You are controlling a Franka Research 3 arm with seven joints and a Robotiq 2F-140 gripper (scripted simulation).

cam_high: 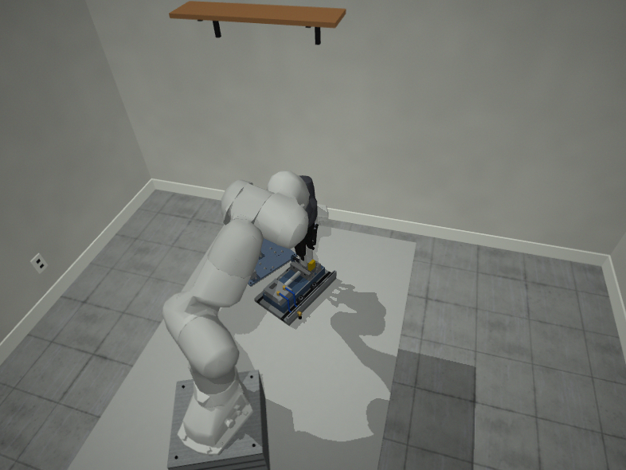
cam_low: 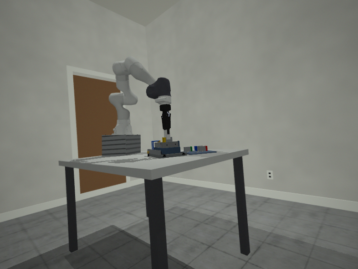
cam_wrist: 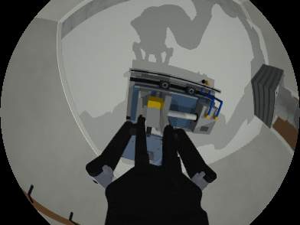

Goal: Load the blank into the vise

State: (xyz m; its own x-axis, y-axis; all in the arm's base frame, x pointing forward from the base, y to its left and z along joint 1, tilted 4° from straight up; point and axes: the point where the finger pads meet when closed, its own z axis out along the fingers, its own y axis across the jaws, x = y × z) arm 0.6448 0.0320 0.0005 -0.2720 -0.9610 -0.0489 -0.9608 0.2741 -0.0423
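My hand is 40 mm above the yellow-ended blank. Also, from my hand: milling vise (70 mm behind, 30 mm to the left, 110 mm below); then green-ended blank (70 mm behind, 240 mm to the left, 120 mm below); then work stop rod (10 mm ahead, 50 mm to the left, 60 mm below).
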